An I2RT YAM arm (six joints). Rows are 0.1 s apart.
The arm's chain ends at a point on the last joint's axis. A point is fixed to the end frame.
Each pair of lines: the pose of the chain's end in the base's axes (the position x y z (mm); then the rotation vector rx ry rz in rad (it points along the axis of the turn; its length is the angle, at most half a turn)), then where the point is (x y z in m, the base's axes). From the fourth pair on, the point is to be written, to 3 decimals.
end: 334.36 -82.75 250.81 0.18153 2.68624 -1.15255
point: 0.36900 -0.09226 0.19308
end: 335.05 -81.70 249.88 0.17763 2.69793 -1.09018
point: 0.37049 -0.08842 0.19224
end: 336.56 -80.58 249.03 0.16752 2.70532 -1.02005
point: 0.37302 -0.08408 0.19175
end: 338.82 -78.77 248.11 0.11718 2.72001 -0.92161
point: 0.376 -0.077 0.191
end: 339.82 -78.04 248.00 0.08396 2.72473 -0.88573
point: 0.377 -0.074 0.191
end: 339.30 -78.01 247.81 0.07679 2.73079 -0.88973
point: 0.376 -0.074 0.191
